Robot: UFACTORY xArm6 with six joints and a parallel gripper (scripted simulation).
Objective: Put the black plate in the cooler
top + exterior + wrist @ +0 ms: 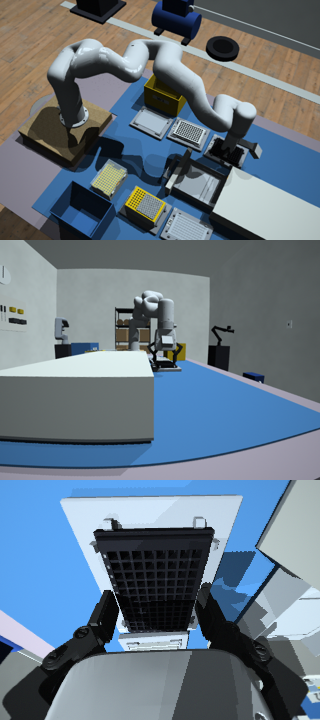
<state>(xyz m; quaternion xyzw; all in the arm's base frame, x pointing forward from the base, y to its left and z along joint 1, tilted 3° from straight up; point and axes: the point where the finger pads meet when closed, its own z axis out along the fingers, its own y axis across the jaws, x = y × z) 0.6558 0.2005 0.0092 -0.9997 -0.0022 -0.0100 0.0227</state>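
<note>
My gripper is now 1 cm above the black plate. From my hand the other things lie so: cooler drawer 3 cm behind, 19 cm to the right, 1 cm below; then grey nest 3 cm below; then white plate 38 cm to the right, 1 cm below.
</note>
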